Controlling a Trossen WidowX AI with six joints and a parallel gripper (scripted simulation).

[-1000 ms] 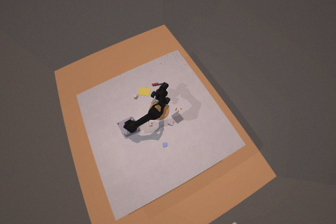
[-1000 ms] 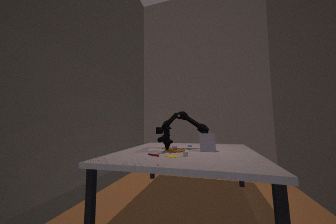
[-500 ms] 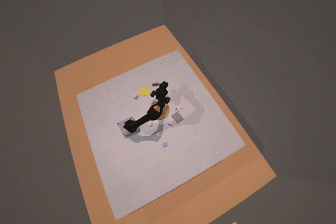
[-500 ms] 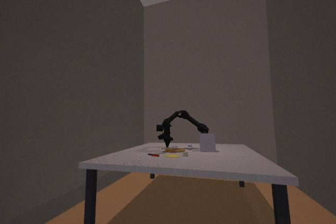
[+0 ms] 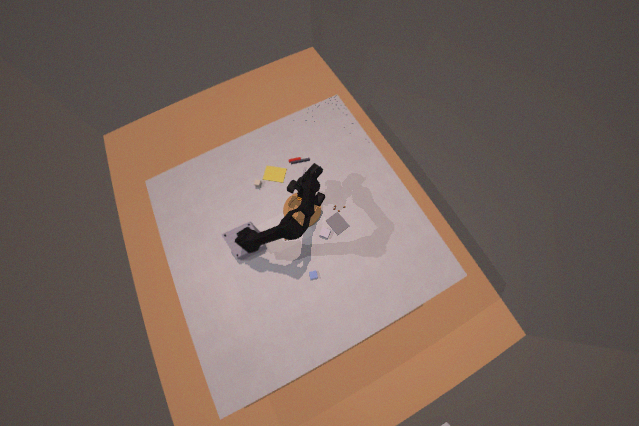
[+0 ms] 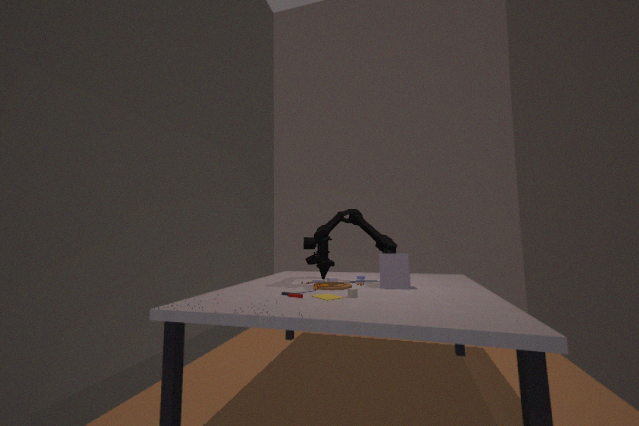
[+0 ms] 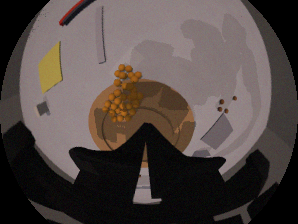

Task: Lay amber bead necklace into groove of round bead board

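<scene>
Right now my gripper tip is 50 mm past the round bead board, 20 mm to the left of it and 30 mm above it. Round my gripper tip: thin grey bar (60 mm ahead, 150 mm to the left, 40 mm below); yellow pad (70 mm behind, 250 mm to the left, 40 mm below); grey square plate (70 mm ahead, 180 mm to the right, 40 mm below).
</scene>
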